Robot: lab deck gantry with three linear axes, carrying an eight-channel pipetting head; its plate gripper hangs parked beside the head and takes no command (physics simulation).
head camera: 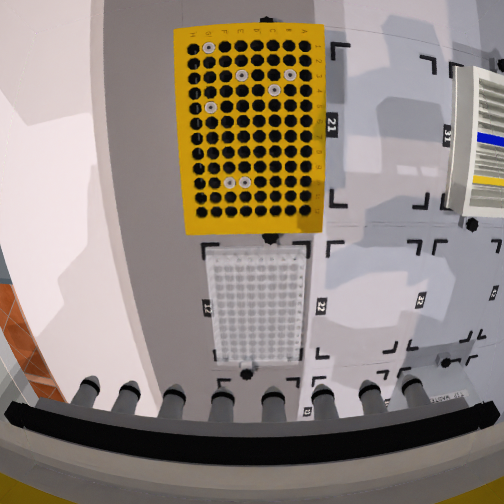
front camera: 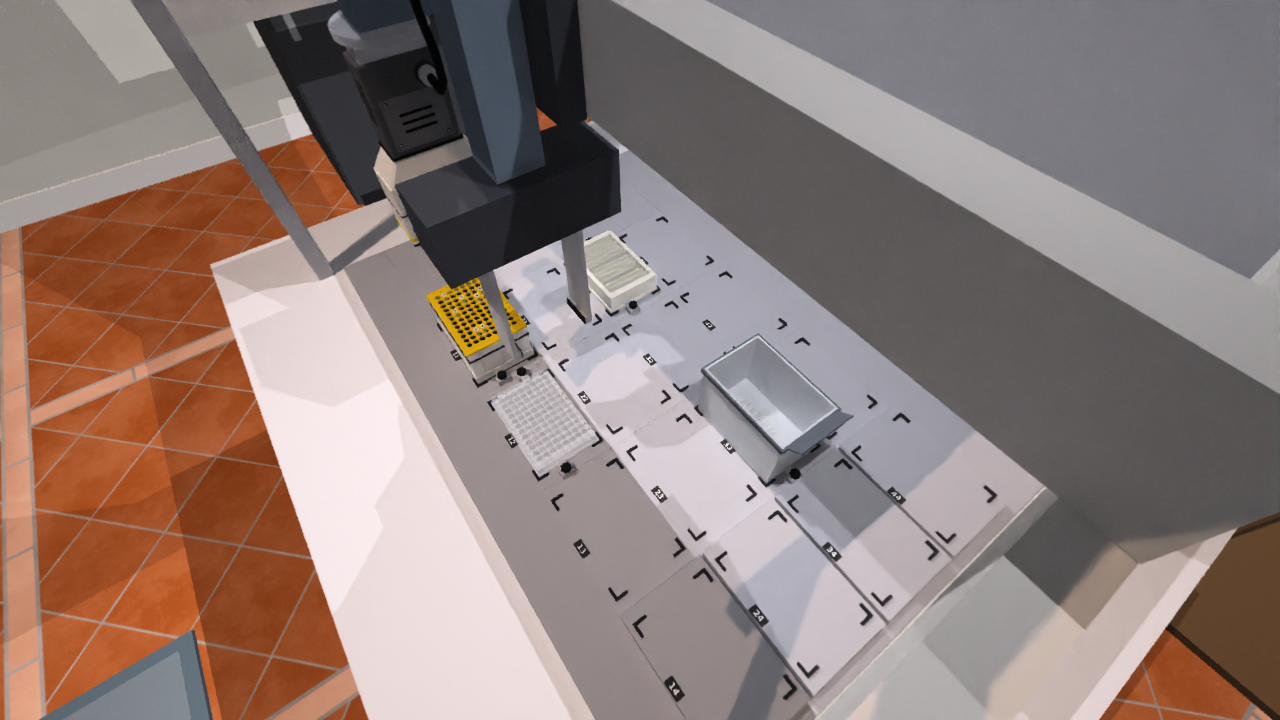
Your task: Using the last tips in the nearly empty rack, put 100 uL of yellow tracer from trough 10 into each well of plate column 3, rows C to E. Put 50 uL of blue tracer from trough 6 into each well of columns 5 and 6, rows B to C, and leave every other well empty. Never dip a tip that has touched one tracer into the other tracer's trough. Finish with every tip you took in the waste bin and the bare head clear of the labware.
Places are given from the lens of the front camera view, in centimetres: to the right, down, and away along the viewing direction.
deck back wall (front camera: 1160,117): 40, -19, 41
waste bin lip (front camera: 815,436): 18, 8, 56
